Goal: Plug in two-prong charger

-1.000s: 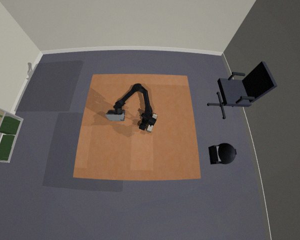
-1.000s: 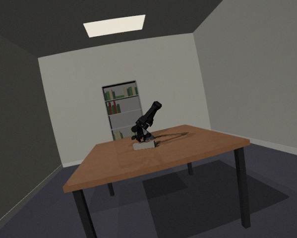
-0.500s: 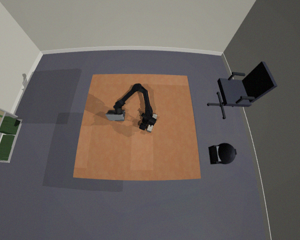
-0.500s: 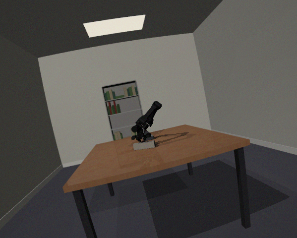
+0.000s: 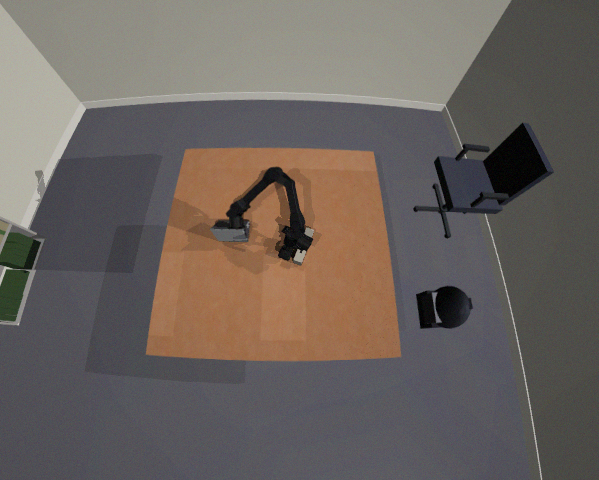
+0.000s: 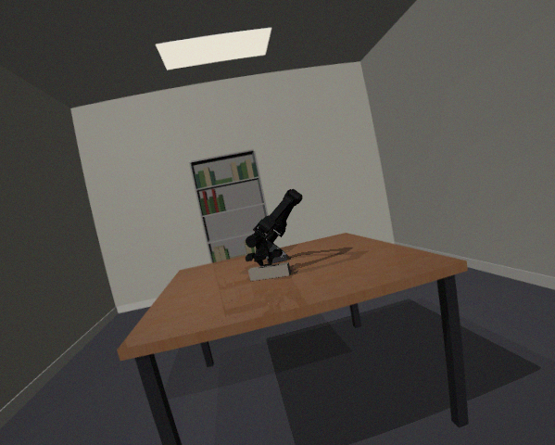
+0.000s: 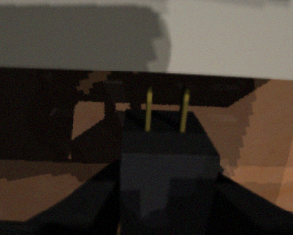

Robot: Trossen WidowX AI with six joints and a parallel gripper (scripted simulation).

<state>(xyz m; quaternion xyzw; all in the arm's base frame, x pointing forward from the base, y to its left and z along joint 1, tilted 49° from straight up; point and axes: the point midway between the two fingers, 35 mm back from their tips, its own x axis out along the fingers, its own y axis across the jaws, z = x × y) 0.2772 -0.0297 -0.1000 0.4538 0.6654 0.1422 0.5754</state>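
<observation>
The two-prong charger is 2 cm ahead of my gripper tip, 1 cm to the right of it and 1 cm above it.
</observation>
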